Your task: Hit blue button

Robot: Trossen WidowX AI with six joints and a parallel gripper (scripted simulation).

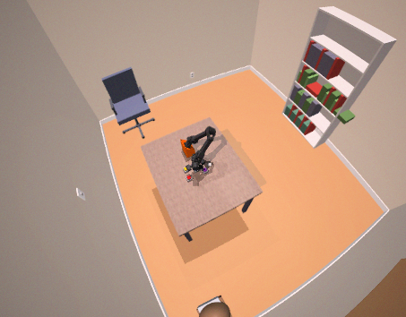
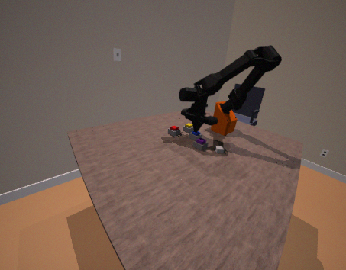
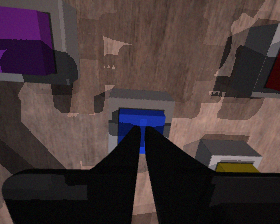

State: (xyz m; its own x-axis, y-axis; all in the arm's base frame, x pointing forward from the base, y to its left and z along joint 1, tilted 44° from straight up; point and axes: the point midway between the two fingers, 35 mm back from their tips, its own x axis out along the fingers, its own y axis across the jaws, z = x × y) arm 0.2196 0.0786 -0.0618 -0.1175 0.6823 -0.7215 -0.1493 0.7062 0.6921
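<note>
My gripper tip is 1 cm above the blue button. Also, from my gripper tip: yellow button (4 cm behind, 10 cm to the right); then red button (7 cm ahead, 10 cm to the right); then purple button (4 cm ahead, 8 cm to the left).
</note>
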